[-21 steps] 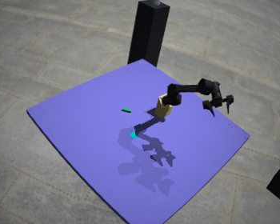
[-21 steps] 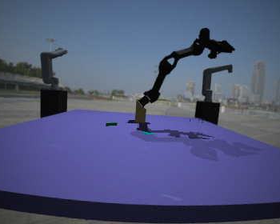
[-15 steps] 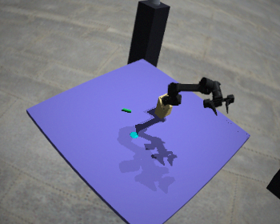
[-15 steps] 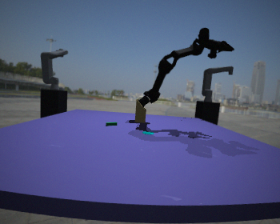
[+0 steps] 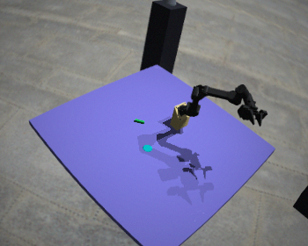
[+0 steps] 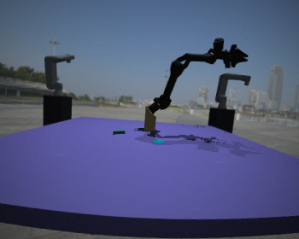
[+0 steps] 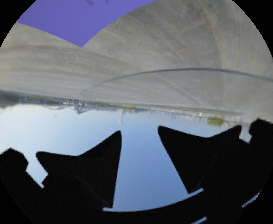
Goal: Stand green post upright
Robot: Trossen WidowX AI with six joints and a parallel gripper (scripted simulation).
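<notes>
The green post is 60 mm ahead of my gripper tip, 740 mm to the right of it and 500 mm below it. Also, from my gripper tip: cyan circle (190 mm ahead, 530 mm to the right, 510 mm below).
</notes>
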